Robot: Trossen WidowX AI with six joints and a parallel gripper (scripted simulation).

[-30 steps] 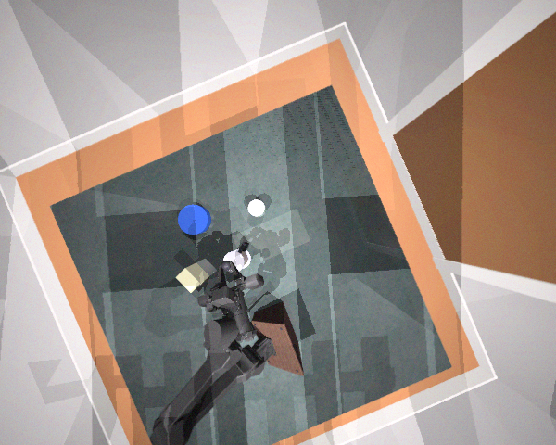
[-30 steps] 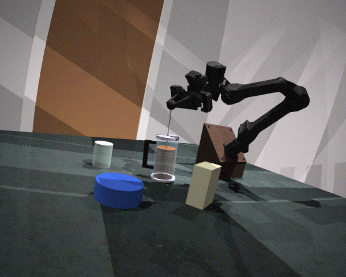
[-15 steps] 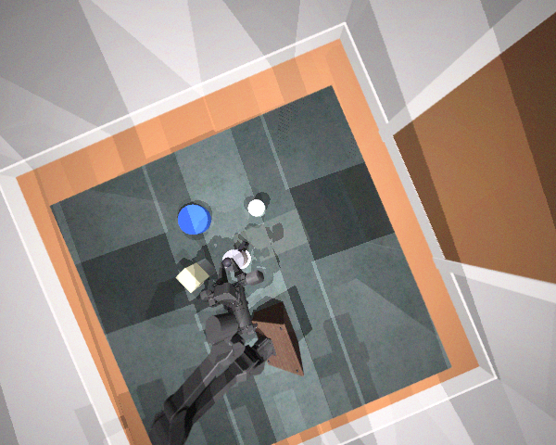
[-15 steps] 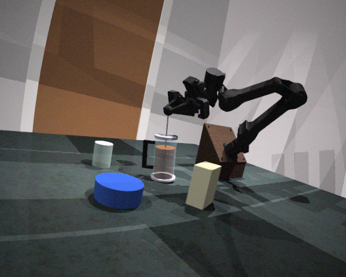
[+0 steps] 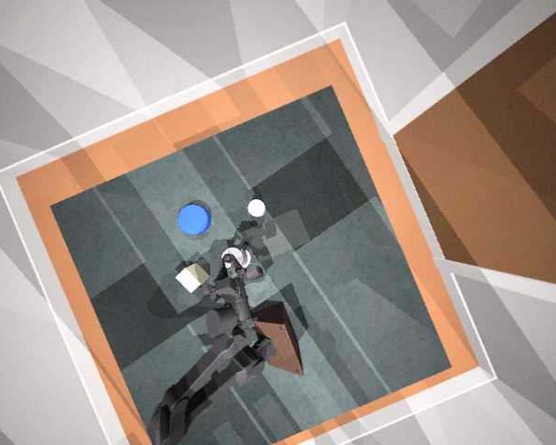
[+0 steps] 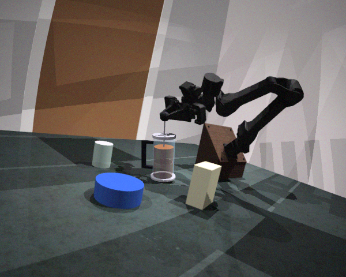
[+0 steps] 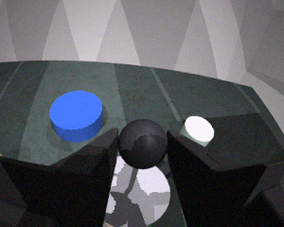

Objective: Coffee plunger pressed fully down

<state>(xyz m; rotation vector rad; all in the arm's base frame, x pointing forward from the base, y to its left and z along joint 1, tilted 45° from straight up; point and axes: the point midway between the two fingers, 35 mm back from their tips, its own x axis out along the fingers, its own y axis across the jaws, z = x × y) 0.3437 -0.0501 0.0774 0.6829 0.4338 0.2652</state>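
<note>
Right now the glass coffee press is 1 cm behind my gripper tip, 1 cm to the right of it and 10 cm below it. From my gripper tip the other things lie so: cream block 5 cm behind, 19 cm to the left, 15 cm below.
</note>
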